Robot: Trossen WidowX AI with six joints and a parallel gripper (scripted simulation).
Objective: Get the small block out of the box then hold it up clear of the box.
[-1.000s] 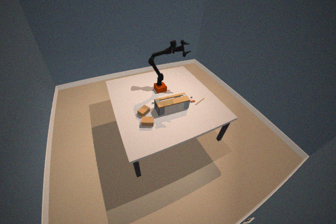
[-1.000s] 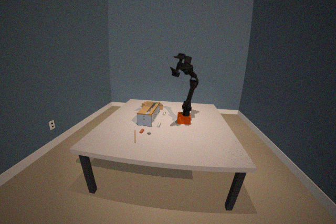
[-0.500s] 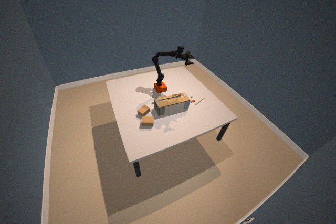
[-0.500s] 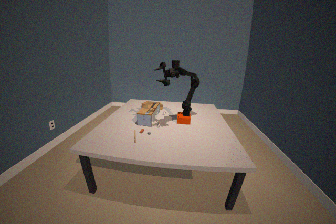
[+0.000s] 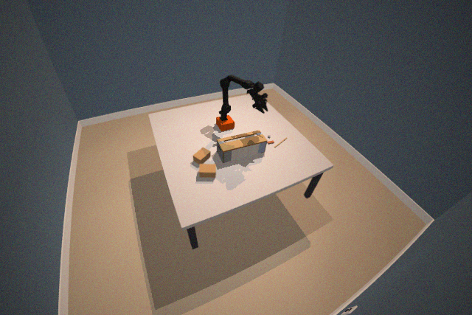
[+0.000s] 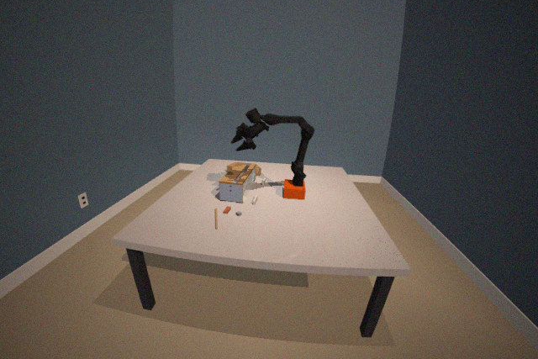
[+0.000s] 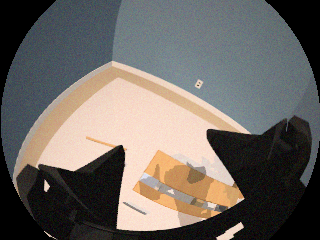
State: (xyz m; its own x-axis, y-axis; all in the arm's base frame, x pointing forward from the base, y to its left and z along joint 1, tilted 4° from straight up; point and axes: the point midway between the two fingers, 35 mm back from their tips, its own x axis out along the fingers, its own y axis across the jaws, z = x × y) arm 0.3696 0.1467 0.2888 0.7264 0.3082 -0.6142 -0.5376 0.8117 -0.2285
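My gripper tip is now 26 cm above the small tan block, 21 cm to the left of it and 2 cm past it. Also, from my gripper tip: clear-fronted box: 28 cm below, 19 cm to the right, 3 cm behind; thin wooden stick: 34 cm below, 20 cm to the left, 5 cm ahead; small grey piece: 34 cm below, 14 cm to the left, 6 cm behind.
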